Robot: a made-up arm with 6 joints. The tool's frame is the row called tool.
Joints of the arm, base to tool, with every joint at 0 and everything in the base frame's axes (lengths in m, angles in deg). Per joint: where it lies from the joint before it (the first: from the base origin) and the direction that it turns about. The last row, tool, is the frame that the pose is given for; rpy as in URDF.
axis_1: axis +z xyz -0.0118 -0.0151 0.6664
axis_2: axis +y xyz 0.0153 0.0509 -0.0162
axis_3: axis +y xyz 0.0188 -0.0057 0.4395
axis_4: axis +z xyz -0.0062 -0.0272 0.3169
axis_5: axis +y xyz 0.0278 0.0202 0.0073
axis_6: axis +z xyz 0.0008 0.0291 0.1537
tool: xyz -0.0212 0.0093 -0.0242 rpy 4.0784 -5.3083 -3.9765
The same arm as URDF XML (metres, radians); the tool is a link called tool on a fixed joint. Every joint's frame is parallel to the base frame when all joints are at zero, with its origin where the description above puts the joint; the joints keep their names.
<robot name="arm">
<joint name="axis_1" type="continuous"><parent link="base"/><child link="link1"/><origin xyz="-0.0118 -0.0151 0.6664" rpy="0 0 0"/><axis xyz="0 0 1"/></joint>
<joint name="axis_2" type="continuous"><parent link="link1"/><child link="link2"/><origin xyz="0.0153 0.0509 -0.0162" rpy="0 0 0"/><axis xyz="0 1 0"/></joint>
<joint name="axis_3" type="continuous"><parent link="link2"/><child link="link3"/><origin xyz="0.0188 -0.0057 0.4395" rpy="0 0 0"/><axis xyz="0 1 0"/></joint>
<joint name="axis_4" type="continuous"><parent link="link3"/><child link="link4"/><origin xyz="-0.0062 -0.0272 0.3169" rpy="0 0 0"/><axis xyz="0 0 1"/></joint>
<joint name="axis_5" type="continuous"><parent link="link4"/><child link="link5"/><origin xyz="0.0278 0.0202 0.0073" rpy="0 0 0"/><axis xyz="0 1 0"/></joint>
<joint name="axis_6" type="continuous"><parent link="link5"/><child link="link6"/><origin xyz="0.0008 0.0291 0.1537" rpy="0 0 0"/><axis xyz="0 0 1"/></joint>
<joint name="tool_joint" type="fixed"><parent link="link6"/><child link="tool"/><origin xyz="-0.0212 0.0093 -0.0242" rpy="0.0712 -0.0926 -0.0694"/></joint>
<link name="base"/>
<link name="link1"/>
<link name="link2"/>
<link name="link3"/>
<link name="link4"/>
<link name="link5"/>
<link name="link6"/>
<link name="tool"/>
</robot>

